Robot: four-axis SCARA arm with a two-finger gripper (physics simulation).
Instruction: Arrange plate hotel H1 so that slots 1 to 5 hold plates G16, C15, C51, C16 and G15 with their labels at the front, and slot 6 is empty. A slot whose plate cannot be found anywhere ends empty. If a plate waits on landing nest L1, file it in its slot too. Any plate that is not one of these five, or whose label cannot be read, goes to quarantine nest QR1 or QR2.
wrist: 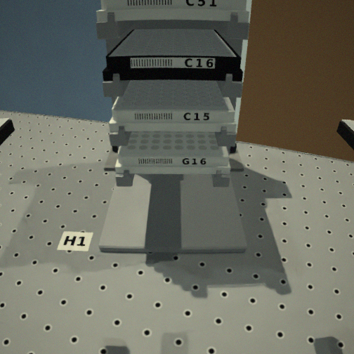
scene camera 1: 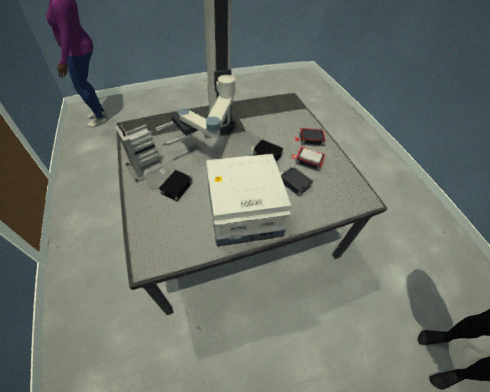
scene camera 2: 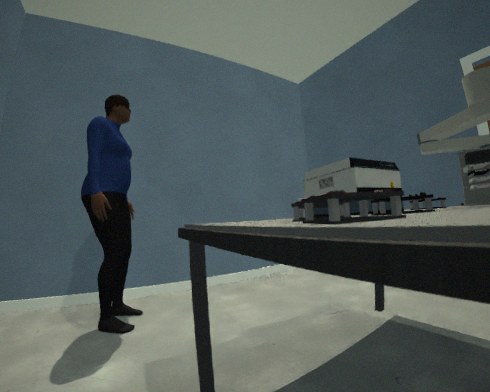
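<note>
Hotel H1 stands at the table's left. In the wrist view its plates, from the bottom up, are pale G16, pale C15, black C16 and pale C51, cut by the top edge. Their labels face the camera. The slots above are out of the wrist view and too small to read in scene camera 1. My gripper is open and empty, in front of the hotel, fingers wide apart. A pale plate sits on a red-rimmed nest at the right; its label is unreadable.
Another red-rimmed nest holds a dark surface. Black nests stand around a large white instrument; their names are unreadable. A dark item lies behind the arm. People stand off the table.
</note>
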